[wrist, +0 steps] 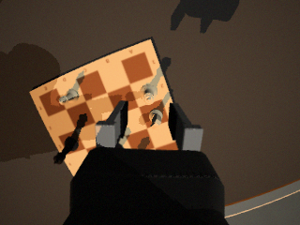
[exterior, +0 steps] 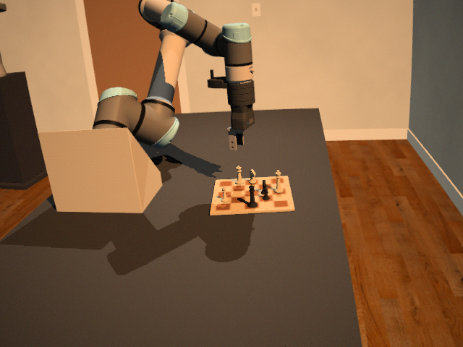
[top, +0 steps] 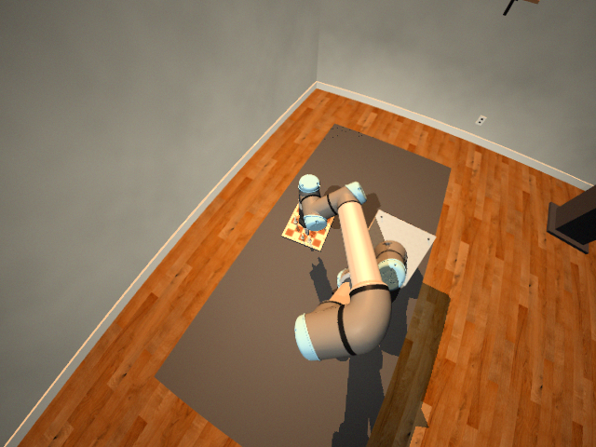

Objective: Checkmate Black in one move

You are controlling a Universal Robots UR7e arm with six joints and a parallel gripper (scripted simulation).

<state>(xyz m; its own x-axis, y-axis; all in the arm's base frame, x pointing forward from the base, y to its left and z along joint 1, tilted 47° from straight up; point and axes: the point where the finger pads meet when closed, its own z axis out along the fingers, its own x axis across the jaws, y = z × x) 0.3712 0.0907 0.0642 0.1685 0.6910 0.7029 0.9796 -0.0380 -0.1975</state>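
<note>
My hand is 40 mm short of the white knight, 10 mm to the right of it and 110 mm above it. Also, from my hand: board: 50 mm ahead, 70 mm to the right, 130 mm below; white pawn: 10 mm behind, 120 mm to the right, 110 mm below; white queen: 130 mm ahead, 50 mm to the right, 100 mm below.
</note>
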